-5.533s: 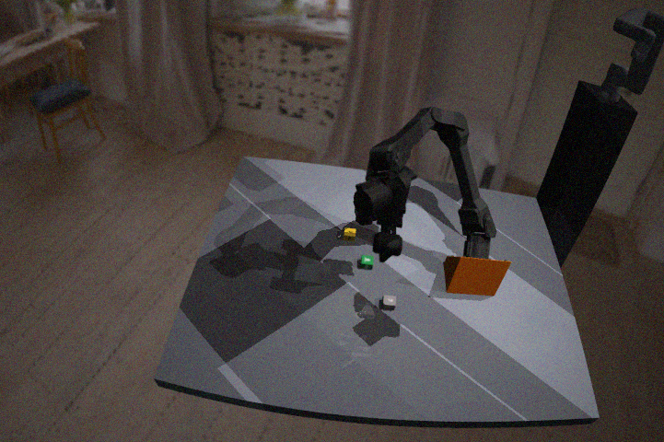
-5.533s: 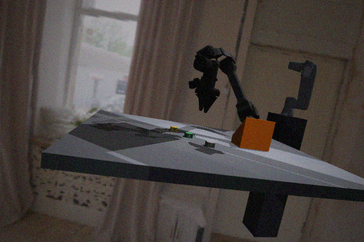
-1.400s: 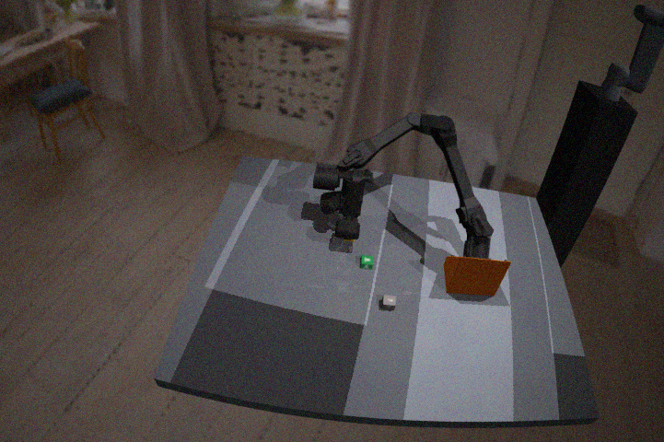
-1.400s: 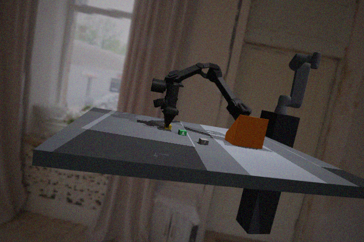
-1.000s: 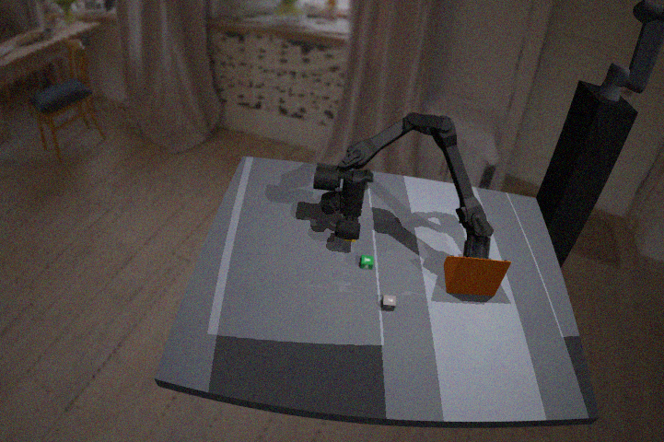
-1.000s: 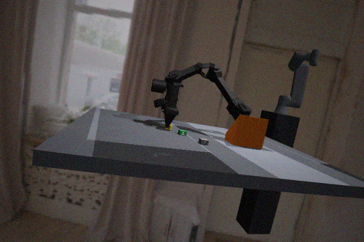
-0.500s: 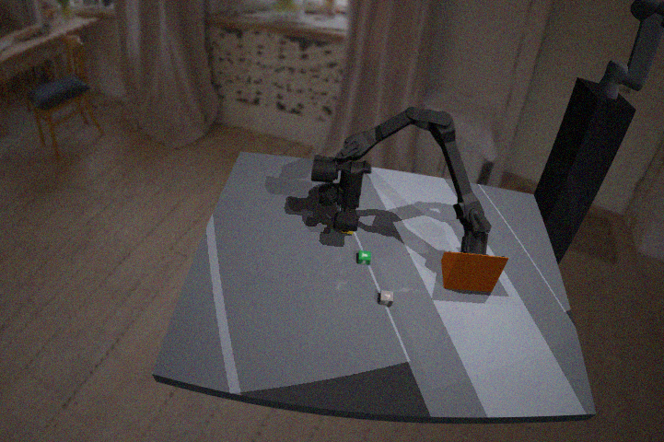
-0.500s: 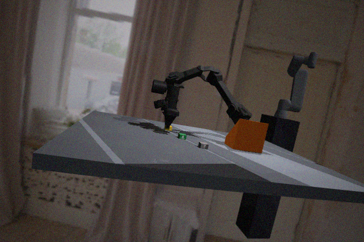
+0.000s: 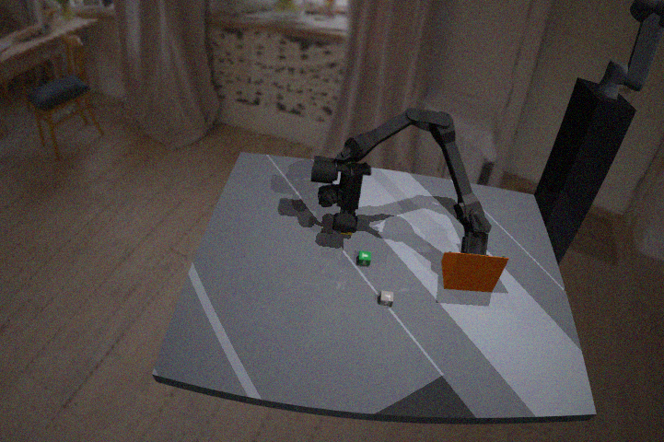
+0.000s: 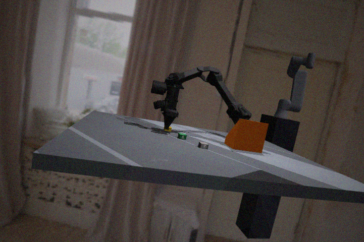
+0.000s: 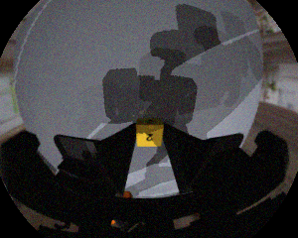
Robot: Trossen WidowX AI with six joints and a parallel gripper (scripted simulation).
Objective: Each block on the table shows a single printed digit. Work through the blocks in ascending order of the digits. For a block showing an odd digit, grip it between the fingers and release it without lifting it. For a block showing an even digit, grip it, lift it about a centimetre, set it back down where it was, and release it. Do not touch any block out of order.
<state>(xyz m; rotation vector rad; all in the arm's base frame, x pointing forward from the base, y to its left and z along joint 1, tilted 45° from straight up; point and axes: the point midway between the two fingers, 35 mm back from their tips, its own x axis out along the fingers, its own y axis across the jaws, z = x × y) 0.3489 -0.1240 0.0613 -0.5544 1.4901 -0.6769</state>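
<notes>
My gripper tip is now 10 mm past the yellow block. From my gripper tip the other things lie so: white block (110 mm behind, 240 mm to the left, 10 mm below); then green block (60 mm behind, 100 mm to the left, 10 mm below).
</notes>
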